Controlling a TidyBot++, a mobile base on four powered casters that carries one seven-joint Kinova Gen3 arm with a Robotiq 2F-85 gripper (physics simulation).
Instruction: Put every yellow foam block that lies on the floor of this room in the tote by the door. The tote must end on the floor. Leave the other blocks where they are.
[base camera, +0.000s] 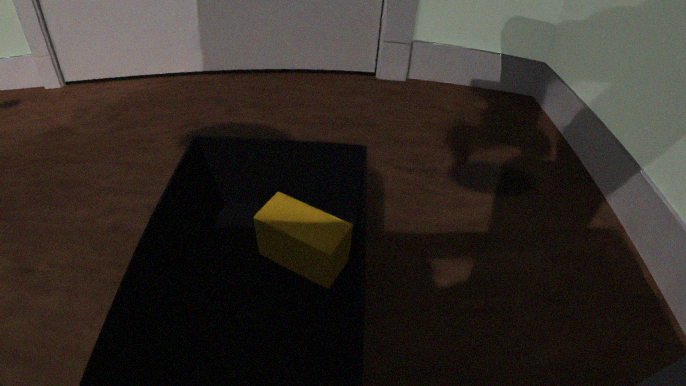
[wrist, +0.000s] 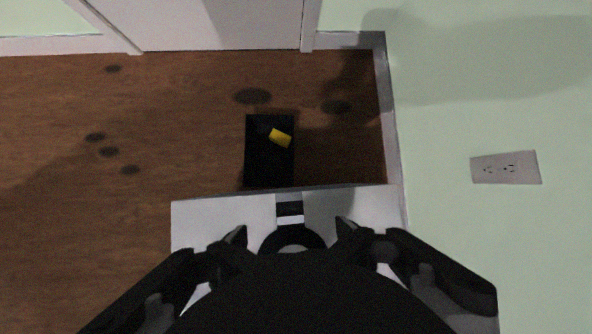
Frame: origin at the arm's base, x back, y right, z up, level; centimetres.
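Seen in the pictures: gripper, fingertip midpoint: (wrist: 292, 230).
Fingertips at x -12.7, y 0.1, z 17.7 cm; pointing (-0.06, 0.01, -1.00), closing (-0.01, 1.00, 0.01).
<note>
Pixels of each thing's middle, then the offset from my fingertips to it. "pt": a spot on its surface instead.
- black tote at the middle of its body: (base camera: 251, 278) (wrist: 270, 152) dx -18.2, dy -6.7, dz -52.4 cm
- yellow foam block at the middle of its body: (base camera: 302, 240) (wrist: 280, 138) dx -24.5, dy -2.1, dz -54.1 cm
- white door at a spot on its surface: (base camera: 285, 37) pt dx -71.5, dy -8.3, dz -49.0 cm
- outlet at the middle of its body: (wrist: 499, 169) dx -3.9, dy +49.3, dz -17.4 cm
The black tote (base camera: 280, 160) (wrist: 257, 167) stands on the wooden floor in front of the robot's base, near the door. A yellow foam block (base camera: 302, 235) (wrist: 280, 137) lies tilted inside the tote, toward its right wall. The tote's inside is very dark, so its bottom is hard to see. My gripper (wrist: 292, 230) is open, with nothing between its fingers. In the wrist view it hangs above the robot's own base, on the near side of the tote.
The white door (base camera: 285, 37) (wrist: 255, 25) is behind the tote. A green wall (base camera: 625, 100) (wrist: 490, 90) with a pale baseboard runs along the right, with an outlet (wrist: 506, 168) on it. The robot's base top (wrist: 225, 217) shows below the tote in the wrist view. Dark shadows fall on the floor.
</note>
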